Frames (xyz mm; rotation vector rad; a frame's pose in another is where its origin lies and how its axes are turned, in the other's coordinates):
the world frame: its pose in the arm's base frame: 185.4 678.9 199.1 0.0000 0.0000 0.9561
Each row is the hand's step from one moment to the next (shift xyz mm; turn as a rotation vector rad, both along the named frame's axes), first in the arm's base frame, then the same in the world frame.
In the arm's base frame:
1: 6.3 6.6 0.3 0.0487 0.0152 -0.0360
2: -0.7 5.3 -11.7 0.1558 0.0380 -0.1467
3: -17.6 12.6 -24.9 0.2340 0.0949 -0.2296
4: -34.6 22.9 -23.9 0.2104 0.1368 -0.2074
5: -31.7 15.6 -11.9 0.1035 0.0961 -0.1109
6: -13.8 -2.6 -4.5 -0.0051 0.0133 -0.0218
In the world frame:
1: 9.0 -1.3 0.3 0.0405 -0.0310 -0.0360
2: 3.9 3.6 -11.7 0.1209 -0.1054 -0.1467
3: 0.1 21.6 -24.9 0.2125 -0.1364 -0.2296
4: -1.2 41.5 -23.9 0.2331 -0.0930 -0.2074
5: -5.5 34.9 -11.9 0.1382 -0.0291 -0.1109
6: -10.1 9.8 -4.5 0.0079 0.0118 -0.0218

